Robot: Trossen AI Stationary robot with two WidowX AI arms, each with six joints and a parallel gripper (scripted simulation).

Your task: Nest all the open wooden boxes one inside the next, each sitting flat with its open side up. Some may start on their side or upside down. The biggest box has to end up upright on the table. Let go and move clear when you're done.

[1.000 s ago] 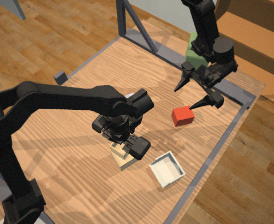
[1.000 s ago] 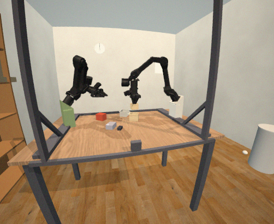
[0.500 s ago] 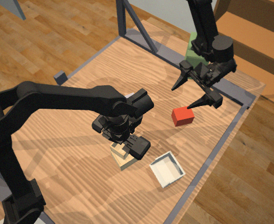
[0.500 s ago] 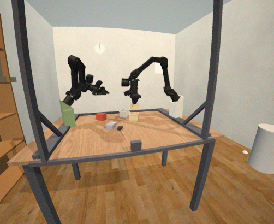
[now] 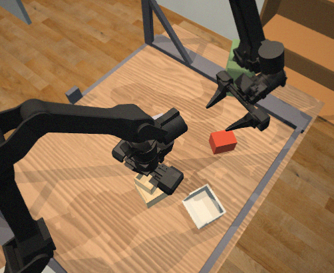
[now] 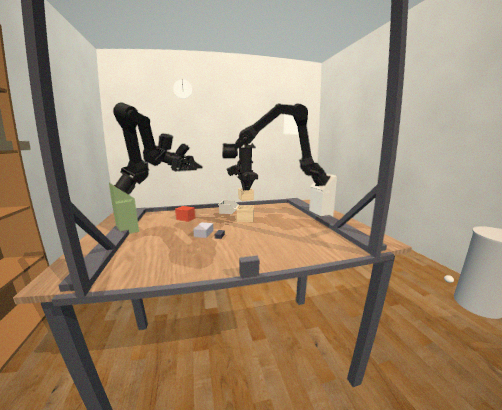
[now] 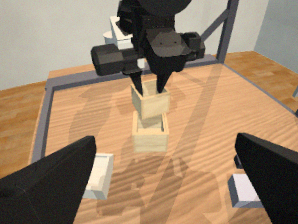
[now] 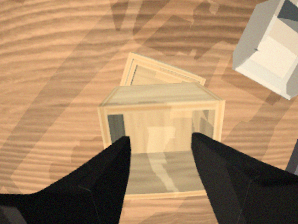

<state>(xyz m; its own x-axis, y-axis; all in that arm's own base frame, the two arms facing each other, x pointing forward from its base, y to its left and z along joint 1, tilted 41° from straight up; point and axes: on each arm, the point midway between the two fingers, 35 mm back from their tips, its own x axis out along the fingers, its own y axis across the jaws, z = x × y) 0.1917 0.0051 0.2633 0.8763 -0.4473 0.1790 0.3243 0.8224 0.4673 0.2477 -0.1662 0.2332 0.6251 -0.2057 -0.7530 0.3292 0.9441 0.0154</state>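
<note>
Now: the small tan wooden box 5 cm below my right hand. From my right hand the other things lie so: white box (16 cm ahead, 14 cm below, 6 cm to the left); small dark block (18 cm behind, 16 cm below, 14 cm to the left); medium tan wooden box (15 cm below).
</note>
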